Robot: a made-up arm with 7 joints. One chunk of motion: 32 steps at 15 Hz.
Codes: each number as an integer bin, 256 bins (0 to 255) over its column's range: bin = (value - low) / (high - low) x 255, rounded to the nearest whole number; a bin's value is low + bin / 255 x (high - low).
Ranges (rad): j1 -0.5..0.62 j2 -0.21..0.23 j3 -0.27..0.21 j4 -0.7..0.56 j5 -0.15..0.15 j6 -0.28..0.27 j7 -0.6..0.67
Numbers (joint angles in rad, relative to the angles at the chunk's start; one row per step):
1: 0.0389 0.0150 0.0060 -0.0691 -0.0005 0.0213 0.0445
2: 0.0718 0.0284 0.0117 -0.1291 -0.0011 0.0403 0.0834
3: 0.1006 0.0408 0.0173 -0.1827 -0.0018 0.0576 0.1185
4: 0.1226 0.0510 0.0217 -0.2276 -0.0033 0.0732 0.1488
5: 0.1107 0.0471 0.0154 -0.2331 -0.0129 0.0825 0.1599
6: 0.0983 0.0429 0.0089 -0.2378 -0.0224 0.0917 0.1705
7: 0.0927 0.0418 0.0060 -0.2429 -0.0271 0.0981 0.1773
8: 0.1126 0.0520 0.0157 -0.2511 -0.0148 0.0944 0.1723
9: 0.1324 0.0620 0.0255 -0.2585 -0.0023 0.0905 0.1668
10: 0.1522 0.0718 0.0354 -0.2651 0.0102 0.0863 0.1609
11: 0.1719 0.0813 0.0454 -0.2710 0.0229 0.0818 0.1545
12: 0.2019 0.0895 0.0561 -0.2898 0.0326 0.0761 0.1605
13: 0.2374 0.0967 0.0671 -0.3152 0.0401 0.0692 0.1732
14: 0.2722 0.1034 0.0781 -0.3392 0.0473 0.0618 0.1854
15: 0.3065 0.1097 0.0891 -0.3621 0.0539 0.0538 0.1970
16: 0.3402 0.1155 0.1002 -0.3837 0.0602 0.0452 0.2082
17: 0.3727 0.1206 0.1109 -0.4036 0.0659 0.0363 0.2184
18: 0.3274 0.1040 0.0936 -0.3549 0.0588 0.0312 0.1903
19: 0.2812 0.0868 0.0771 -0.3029 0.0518 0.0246 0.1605
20: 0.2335 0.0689 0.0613 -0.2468 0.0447 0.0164 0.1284
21: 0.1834 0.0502 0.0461 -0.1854 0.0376 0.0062 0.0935
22: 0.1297 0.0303 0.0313 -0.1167 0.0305 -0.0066 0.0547
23: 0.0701 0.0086 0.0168 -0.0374 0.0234 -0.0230 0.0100
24: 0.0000 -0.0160 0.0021 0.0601 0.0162 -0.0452 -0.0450
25: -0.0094 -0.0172 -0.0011 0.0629 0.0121 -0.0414 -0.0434
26: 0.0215 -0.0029 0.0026 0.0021 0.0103 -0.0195 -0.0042
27: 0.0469 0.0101 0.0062 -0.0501 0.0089 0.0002 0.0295
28: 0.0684 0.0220 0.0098 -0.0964 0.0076 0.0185 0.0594
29: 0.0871 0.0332 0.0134 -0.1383 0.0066 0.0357 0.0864
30: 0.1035 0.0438 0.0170 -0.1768 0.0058 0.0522 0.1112
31: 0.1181 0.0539 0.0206 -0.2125 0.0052 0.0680 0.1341
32: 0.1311 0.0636 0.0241 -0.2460 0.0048 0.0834 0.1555
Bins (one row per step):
1: 123 130 147 128 127 140 129
2: 130 138 150 116 127 149 137
3: 137 145 153 105 126 157 144
4: 142 151 155 96 125 164 150
5: 139 149 152 94 117 168 153
6: 136 147 148 94 108 172 155
7: 135 146 147 93 104 175 156
8: 139 152 152 91 115 174 155
9: 144 158 157 89 126 172 154
10: 148 163 162 88 136 170 153
11: 153 169 168 87 147 168 151
12: 160 174 173 83 155 165 153
13: 168 178 179 78 162 162 155
14: 176 182 185 73 168 158 158
15: 184 185 191 68 173 155 160
16: 191 189 197 64 179 151 162
17: 199 192 202 60 184 147 164
18: 188 182 193 70 177 144 159
19: 178 172 184 80 172 141 153
20: 167 162 176 92 165 137 146
21: 156 151 168 104 159 133 139
22: 143 139 160 118 153 127 131
23: 130 127 152 134 147 119 122
24: 114 112 145 154 141 109 111
25: 112 112 143 154 138 111 112
26: 119 120 145 142 136 121 120
27: 125 128 147 132 135 130 126
28: 129 134 149 122 134 138 132
29: 134 141 151 114 133 146 138
30: 137 147 152 106 132 154 143
31: 141 153 154 99 132 161 147
32: 144 159 156 92 132 168 152

